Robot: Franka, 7 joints.
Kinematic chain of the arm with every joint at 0, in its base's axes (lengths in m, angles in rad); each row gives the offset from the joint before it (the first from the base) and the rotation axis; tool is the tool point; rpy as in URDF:
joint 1: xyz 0 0 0.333 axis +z
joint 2: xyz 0 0 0 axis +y
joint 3: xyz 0 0 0.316 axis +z
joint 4: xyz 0.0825 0 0 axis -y
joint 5: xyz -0.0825 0 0.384 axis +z
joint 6: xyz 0 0 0 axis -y
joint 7: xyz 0.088 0 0 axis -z
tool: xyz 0 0 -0.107 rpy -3.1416 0 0
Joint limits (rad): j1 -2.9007..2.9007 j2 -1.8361..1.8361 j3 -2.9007..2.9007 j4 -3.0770..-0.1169 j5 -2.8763..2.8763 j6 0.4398..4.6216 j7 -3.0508..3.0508
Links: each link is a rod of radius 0.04 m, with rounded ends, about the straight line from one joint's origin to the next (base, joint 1, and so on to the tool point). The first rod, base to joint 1, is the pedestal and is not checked.
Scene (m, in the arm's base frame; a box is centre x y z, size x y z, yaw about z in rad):
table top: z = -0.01
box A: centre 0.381 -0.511 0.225 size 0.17 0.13 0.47 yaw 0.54
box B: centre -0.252 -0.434 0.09 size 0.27 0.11 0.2 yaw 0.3
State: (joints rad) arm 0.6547 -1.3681 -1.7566 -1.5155 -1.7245 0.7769 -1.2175
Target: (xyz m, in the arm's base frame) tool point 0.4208 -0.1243 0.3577
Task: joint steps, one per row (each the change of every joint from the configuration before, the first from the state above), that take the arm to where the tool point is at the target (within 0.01 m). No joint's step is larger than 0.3 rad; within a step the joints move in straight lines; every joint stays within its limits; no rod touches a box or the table.
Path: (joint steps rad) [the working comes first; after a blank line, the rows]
Joints at the target: 1.5028 -1.2627 -1.2577 -2.3236 -1.4240 0.8875 -1.2175
Straight joint move there: touches box A.

1: 0.1820 0.2917 0.2906 -0.1279 0.0011 -0.1685 -0.0682
2: 0.1819 0.2917 0.2906 -0.1279 0.0011 -0.1686 -0.0682
3: 0.2453 -0.2310 0.1068 -0.0377 0.0440 0.2503 -0.1697
4: 0.2453 -0.2310 0.1067 -0.0377 0.0440 0.2503 -0.1697
5: -0.0032 -0.0080 -0.1479 -0.2385 0.1051 -0.0265 0.2379
6: -0.0032 -0.0080 -0.1479 -0.2384 0.1052 -0.0264 0.2379

